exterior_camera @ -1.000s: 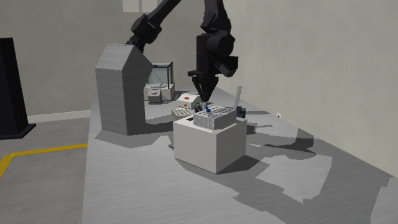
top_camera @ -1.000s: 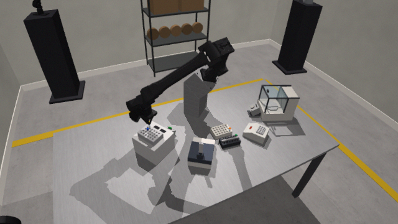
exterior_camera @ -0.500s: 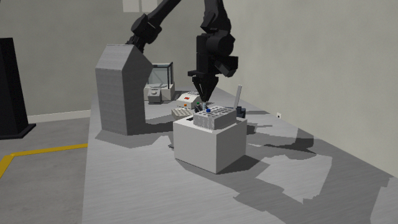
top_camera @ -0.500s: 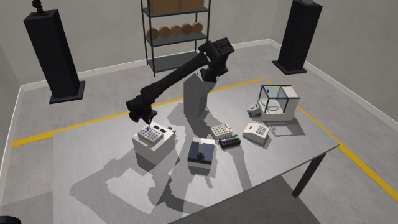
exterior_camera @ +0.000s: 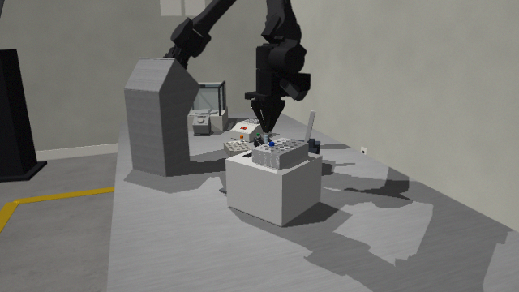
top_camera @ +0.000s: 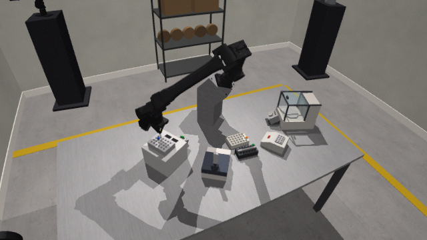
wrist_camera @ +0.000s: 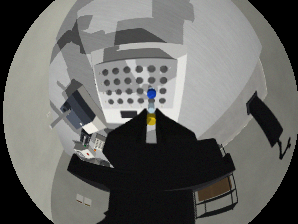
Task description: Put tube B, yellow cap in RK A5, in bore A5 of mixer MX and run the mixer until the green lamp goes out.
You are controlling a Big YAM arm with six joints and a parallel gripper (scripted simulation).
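Right now my hand is 30 mm short of the grey shaking block and 60 mm above it. From my hand the other things lie so: black magnet block 90 mm ahead, 500 mm to the left, 190 mm below; green start key 80 mm behind, 140 mm to the left, 150 mm below; tube rack RK 20 mm behind, 480 mm to the left, 200 mm below.
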